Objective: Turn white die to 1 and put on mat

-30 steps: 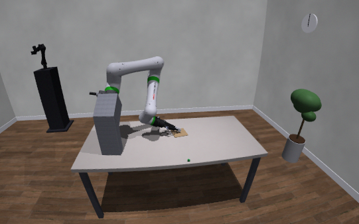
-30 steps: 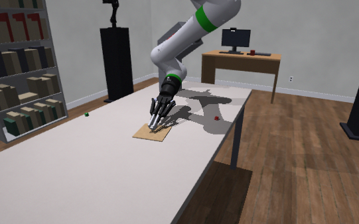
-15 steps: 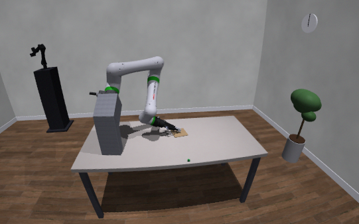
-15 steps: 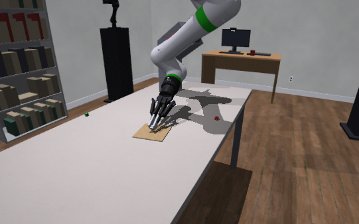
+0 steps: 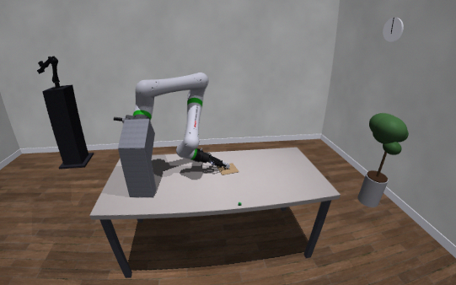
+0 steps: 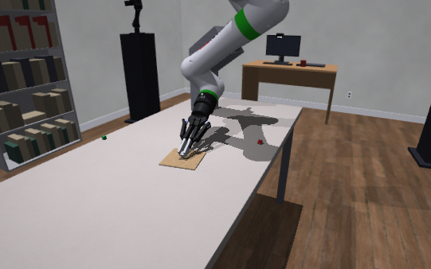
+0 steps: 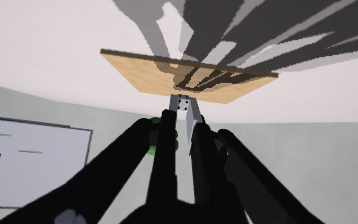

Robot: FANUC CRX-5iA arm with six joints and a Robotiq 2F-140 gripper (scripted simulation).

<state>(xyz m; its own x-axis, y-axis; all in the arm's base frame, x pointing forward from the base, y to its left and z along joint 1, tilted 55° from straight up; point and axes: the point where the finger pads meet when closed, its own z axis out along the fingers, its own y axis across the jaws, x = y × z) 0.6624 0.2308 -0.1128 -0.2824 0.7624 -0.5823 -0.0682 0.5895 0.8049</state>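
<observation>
Now: hand 4 cm above the tan mat and 2 cm short of it. Also, from my hand: white die: 2 cm below, 2 cm ahead; then red die: 24 cm to the left, 23 cm behind, 3 cm below; then green die: 44 cm to the right, 3 cm below.
</observation>
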